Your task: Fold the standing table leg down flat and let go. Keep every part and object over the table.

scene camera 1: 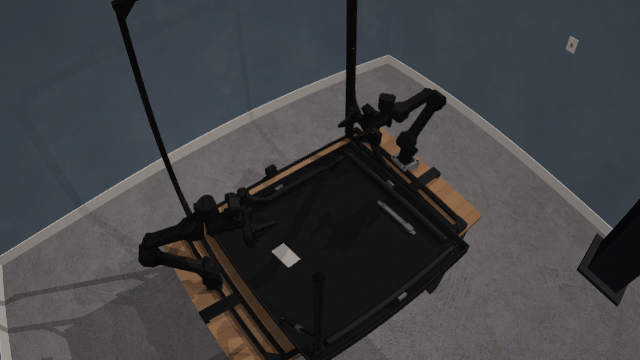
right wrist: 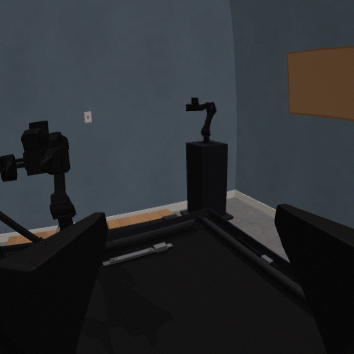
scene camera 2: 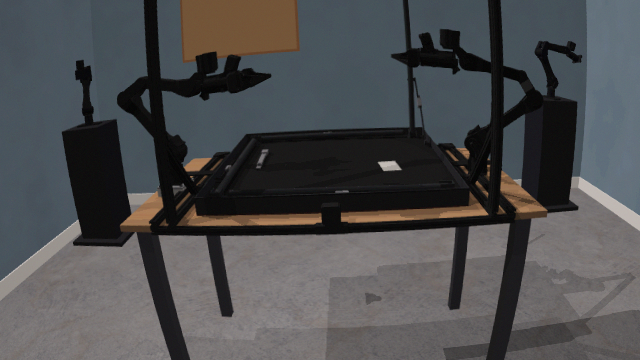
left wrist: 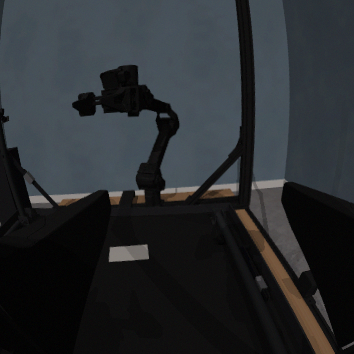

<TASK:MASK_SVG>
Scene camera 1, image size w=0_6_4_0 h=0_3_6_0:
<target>my left gripper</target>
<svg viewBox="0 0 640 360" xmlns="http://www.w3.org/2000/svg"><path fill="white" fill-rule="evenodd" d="M348 107L346 118L338 124L338 128L352 126L352 124L357 122L365 132L352 137L351 140L373 144L375 147L380 145L382 133L379 129L383 126L381 113L367 103L361 107L363 114L362 118L358 116L359 112L354 107Z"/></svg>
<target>my right gripper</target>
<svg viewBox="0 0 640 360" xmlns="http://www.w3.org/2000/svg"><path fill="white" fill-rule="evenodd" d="M237 190L237 197L235 193L225 194L225 202L228 203L228 208L225 208L224 212L221 213L222 223L225 231L233 233L235 229L242 228L246 247L256 248L256 242L266 232L276 226L277 222L259 225L251 223L252 227L250 227L248 208L255 209L273 201L269 198L253 196L249 194L249 191L246 192L245 187Z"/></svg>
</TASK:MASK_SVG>
